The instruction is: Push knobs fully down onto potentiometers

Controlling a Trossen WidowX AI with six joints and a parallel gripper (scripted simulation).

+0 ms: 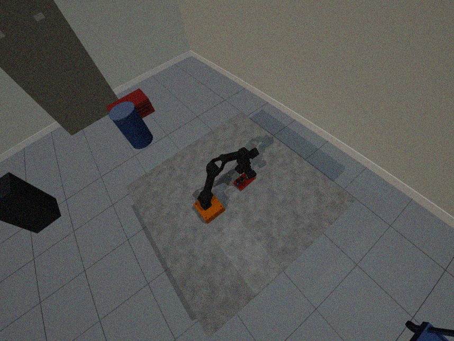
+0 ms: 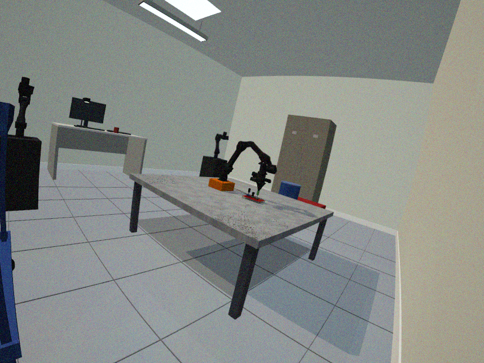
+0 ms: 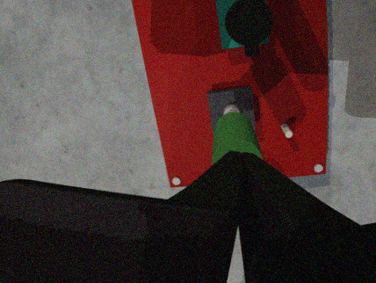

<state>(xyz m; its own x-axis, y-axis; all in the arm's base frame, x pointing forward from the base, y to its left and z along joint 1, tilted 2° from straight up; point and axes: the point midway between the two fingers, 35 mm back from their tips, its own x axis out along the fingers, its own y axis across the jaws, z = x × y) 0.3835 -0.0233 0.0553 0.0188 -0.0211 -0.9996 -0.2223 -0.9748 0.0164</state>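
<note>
Now: the green knob 2 cm below my gripper tip. The rest, counted from my gripper tip: black knob 4 cm behind, 1 cm to the left, 4 cm below.
</note>
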